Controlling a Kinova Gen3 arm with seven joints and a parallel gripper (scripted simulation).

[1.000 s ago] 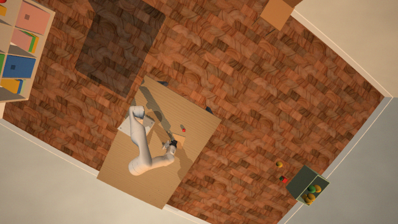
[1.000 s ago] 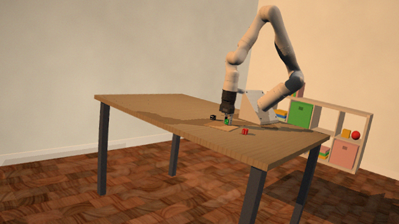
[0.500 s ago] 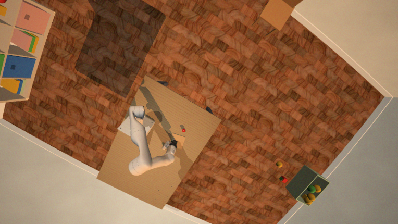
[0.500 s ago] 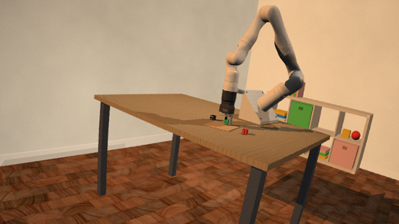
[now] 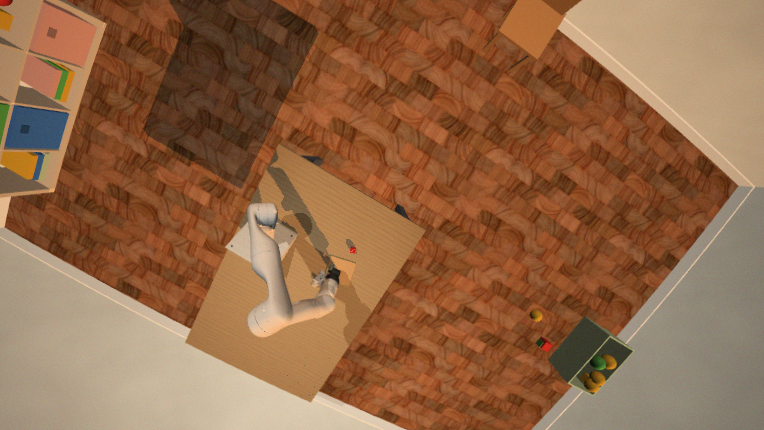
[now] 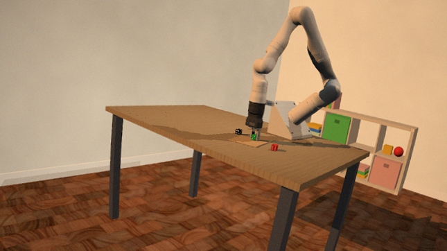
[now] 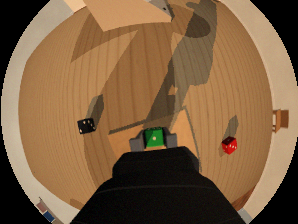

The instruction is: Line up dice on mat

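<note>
My hand is 10 mm above the green die. Also, from my hand: red die 50 mm ahead, 140 mm to the left, 10 mm below; then black die 30 mm behind, 120 mm to the right, 10 mm below; then tan mat 50 mm ahead, 20 mm below.
</note>
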